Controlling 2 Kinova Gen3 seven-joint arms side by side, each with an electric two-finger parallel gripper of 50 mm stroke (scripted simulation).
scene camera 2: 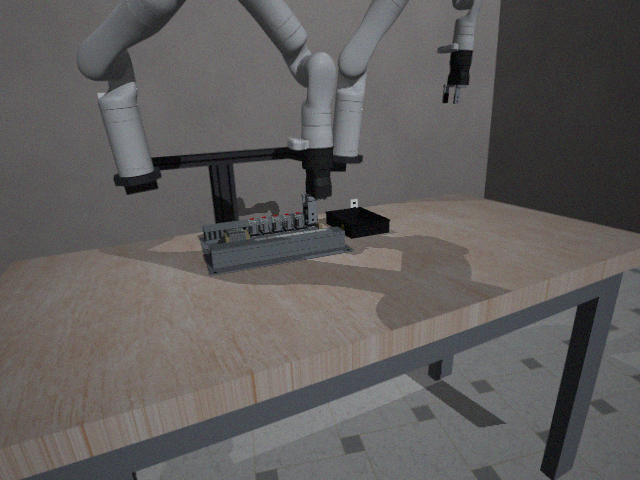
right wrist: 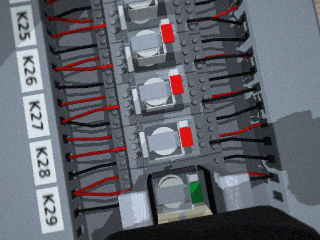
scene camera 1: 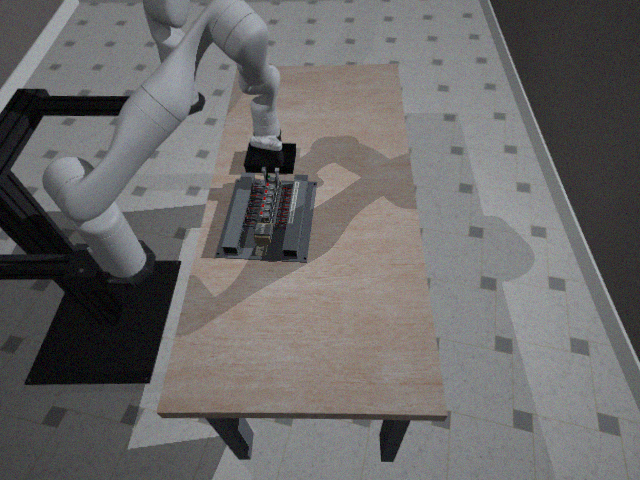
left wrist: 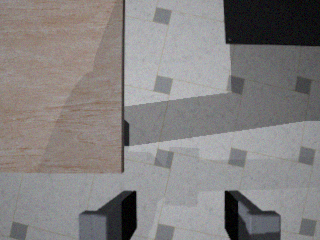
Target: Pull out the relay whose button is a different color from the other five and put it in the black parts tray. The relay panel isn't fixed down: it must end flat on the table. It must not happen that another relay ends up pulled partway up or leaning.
Scene:
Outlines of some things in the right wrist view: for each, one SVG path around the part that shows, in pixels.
The right gripper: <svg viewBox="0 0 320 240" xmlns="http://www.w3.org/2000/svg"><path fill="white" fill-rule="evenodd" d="M104 239L320 240L320 235L316 229L275 207L255 206L249 173L245 171L229 172L207 163L197 165L197 167L201 168L204 172L210 210L213 214L158 224L151 182L152 174L140 175L131 191L121 192L118 196L123 231L110 234Z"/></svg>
A grey relay panel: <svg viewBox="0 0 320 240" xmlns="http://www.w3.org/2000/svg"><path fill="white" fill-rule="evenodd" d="M213 213L209 211L159 220L158 224L211 215ZM0 0L0 240L104 240L110 234L123 231L118 196L121 192L131 191L140 175L149 175L154 172L207 163L229 172L245 171L249 173L255 206L275 207L311 226L320 233L320 25L314 0L172 0L170 15L175 14L181 53L176 66L184 64L191 102L183 110L142 116L140 111L122 0ZM193 116L200 155L149 164L143 125Z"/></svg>

